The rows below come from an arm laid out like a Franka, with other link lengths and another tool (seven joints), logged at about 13 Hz.
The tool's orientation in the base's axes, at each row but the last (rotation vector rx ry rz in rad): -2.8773 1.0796 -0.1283; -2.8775 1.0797 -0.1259; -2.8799 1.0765 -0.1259; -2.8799 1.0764 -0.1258; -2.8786 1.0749 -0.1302; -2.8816 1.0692 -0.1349; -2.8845 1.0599 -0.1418; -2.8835 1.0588 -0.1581; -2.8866 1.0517 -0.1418
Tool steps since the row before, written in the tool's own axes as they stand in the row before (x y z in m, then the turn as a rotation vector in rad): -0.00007 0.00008 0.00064 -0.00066 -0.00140 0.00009; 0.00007 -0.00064 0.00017 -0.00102 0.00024 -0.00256; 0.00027 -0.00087 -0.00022 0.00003 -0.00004 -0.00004; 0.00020 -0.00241 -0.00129 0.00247 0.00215 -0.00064; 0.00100 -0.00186 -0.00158 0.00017 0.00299 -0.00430; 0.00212 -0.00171 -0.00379 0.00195 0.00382 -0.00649; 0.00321 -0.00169 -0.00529 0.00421 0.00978 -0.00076; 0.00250 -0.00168 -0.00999 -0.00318 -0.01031 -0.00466; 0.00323 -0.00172 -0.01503 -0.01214 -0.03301 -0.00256
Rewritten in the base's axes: -0.00004 0.00001 -0.00065 0.00043 0.00149 0.00000; 0.00049 0.00044 -0.00011 -0.00118 0.00041 0.00247; 0.00075 0.00047 0.00031 0.00004 0.00001 0.00004; 0.00159 0.00164 0.00151 0.00039 -0.00326 0.00058; 0.00180 0.00069 0.00180 -0.00226 -0.00250 0.00401; 0.00231 -0.00021 0.00405 -0.00168 -0.00436 0.00622; 0.00295 -0.00095 0.00562 -0.00317 -0.01019 0.00012; 0.00178 -0.00060 0.01026 0.00365 0.00979 0.00539; 0.00192 -0.00122 0.01530 0.01153 0.03297 0.00485
